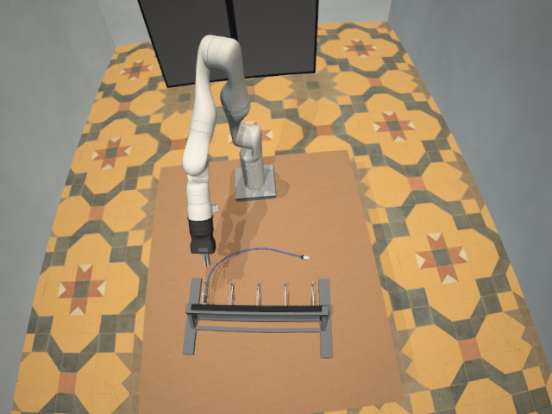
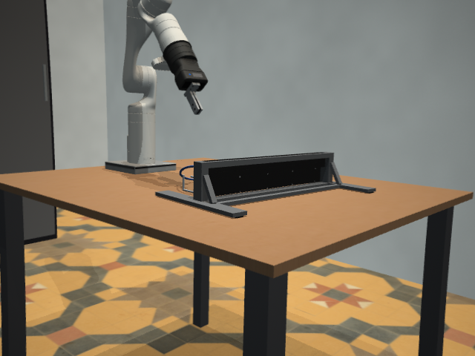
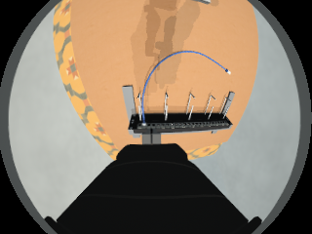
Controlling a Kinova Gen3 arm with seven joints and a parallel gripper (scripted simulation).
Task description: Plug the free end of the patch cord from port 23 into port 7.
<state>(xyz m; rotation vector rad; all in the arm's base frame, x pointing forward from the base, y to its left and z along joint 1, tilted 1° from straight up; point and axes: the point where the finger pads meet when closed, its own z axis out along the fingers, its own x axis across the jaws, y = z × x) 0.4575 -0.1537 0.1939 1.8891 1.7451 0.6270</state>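
Now: hand 340 mm to the right of the patch cord plug, 220 mm above it and 80 mm past it.
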